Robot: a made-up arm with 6 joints.
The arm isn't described. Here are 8 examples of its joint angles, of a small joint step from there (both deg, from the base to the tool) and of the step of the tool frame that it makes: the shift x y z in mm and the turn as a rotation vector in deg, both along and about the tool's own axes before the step.
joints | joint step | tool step
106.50 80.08 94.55 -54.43 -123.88 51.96 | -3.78 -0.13 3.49 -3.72 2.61 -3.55 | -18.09 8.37 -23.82 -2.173 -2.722 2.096
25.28 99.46 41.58 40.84 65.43 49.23 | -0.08 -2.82 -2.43 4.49 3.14 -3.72 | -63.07 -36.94 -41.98 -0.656 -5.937 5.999
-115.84 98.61 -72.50 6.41 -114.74 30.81 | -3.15 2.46 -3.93 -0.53 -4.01 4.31 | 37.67 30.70 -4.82 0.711 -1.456 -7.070
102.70 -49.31 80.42 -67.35 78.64 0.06 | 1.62 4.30 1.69 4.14 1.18 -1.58 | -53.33 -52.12 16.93 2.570 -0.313 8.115
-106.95 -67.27 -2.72 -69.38 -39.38 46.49 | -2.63 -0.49 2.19 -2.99 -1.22 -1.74 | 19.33 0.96 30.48 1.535 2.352 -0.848
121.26 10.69 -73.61 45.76 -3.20 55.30 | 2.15 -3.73 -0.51 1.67 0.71 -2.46 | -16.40 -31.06 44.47 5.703 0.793 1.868
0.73 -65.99 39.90 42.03 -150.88 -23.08 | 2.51 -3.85 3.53 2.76 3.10 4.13 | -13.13 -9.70 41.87 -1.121 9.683 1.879
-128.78 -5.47 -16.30 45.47 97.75 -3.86 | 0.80 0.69 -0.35 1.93 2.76 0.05 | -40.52 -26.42 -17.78 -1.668 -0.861 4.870
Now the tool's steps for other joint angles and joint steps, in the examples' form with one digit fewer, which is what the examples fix.
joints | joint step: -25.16 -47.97 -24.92 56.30 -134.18 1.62 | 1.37 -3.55 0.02 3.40 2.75 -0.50
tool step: -25.5 -31.5 29.6 1.06 4.19 4.34
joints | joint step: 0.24 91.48 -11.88 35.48 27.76 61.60 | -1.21 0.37 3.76 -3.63 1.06 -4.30
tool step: -22.3 -29.3 43.1 5.33 1.15 4.04
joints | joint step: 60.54 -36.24 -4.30 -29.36 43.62 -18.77 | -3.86 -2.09 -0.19 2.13 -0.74 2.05
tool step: 23.4 8.3 -33.0 -3.26 -1.88 -4.17
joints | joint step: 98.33 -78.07 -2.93 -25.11 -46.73 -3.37 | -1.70 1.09 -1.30 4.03 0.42 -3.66
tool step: -47.8 -34.9 7.7 3.09 -3.58 6.05
